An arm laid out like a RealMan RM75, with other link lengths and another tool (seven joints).
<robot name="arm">
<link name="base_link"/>
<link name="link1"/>
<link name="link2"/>
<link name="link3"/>
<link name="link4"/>
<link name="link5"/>
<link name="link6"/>
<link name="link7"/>
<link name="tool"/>
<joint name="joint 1" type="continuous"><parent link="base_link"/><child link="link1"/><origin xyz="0.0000 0.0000 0.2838" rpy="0.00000 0.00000 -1.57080"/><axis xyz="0 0 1"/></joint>
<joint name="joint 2" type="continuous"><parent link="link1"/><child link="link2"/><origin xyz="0.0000 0.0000 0.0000" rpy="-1.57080 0.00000 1.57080"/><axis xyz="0 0 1"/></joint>
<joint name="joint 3" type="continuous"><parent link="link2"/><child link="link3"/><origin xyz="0.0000 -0.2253 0.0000" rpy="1.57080 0.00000 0.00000"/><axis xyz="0 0 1"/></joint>
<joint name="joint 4" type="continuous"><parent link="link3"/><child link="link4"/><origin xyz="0.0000 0.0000 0.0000" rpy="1.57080 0.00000 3.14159"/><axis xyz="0 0 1"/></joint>
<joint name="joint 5" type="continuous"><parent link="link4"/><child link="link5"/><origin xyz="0.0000 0.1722 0.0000" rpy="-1.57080 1.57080 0.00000"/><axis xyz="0 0 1"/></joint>
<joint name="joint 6" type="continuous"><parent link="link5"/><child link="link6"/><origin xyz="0.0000 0.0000 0.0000" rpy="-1.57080 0.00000 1.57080"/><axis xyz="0 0 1"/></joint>
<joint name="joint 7" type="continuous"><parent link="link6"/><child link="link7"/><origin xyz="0.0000 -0.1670 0.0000" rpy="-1.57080 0.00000 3.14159"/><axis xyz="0 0 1"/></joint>
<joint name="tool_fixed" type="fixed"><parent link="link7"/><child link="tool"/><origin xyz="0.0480 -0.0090 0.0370" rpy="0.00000 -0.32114 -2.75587"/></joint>
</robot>
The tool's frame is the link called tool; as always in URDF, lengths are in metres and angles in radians. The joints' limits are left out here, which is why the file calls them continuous.
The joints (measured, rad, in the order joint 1, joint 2, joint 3, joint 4, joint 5, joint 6, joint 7), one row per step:
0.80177, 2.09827, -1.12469, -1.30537, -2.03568, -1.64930, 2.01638
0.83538, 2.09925, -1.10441, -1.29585, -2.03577, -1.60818, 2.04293
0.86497, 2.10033, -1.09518, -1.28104, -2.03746, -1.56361, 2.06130
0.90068, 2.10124, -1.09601, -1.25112, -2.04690, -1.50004, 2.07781
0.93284, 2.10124, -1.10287, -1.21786, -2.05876, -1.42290, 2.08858
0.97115, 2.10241, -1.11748, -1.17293, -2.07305, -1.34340, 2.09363
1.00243, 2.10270, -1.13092, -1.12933, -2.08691, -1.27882, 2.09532
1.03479, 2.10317, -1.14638, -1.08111, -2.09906, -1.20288, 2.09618
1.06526, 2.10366, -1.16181, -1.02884, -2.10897, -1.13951, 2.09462
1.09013, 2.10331, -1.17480, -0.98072, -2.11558, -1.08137, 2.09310
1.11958, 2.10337, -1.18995, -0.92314, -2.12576, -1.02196, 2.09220
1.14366, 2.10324, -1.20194, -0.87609, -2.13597, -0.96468, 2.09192
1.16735, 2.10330, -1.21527, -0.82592, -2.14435, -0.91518, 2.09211
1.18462, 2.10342, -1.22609, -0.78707, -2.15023, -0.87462, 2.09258
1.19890, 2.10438, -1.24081, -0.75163, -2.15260, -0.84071, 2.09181
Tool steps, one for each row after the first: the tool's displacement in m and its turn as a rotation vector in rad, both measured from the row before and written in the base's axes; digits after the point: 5 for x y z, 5 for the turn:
-0.01239, 0.01173, 0.00486, 0.03667, 0.03103, -0.01701
-0.01044, 0.01010, 0.00248, 0.03121, 0.02424, -0.01270
-0.01023, 0.01246, -0.00056, 0.03577, 0.01761, -0.01645
-0.00879, 0.01389, -0.00097, 0.04588, 0.01487, -0.01639
-0.00880, 0.01241, -0.00439, 0.03906, 0.00559, -0.00969
-0.00524, 0.00993, -0.00491, 0.02976, -0.00200, -0.00937
-0.00544, 0.01108, -0.00481, 0.03704, 0.00000, -0.01031
-0.00310, 0.00862, -0.00649, 0.02453, -0.00656, -0.01011
-0.00146, 0.00809, -0.00521, 0.02398, -0.00521, -0.01203
-0.00026, 0.00785, -0.00736, 0.02132, -0.01354, -0.01346
-0.00002, 0.00780, -0.00479, 0.02768, -0.01088, -0.01102
0.00142, 0.00612, -0.00621, 0.01859, -0.01519, -0.01205
0.00162, 0.00491, -0.00444, 0.01685, -0.01171, -0.00979
0.00211, 0.00293, -0.00540, 0.01007, -0.01394, -0.00670

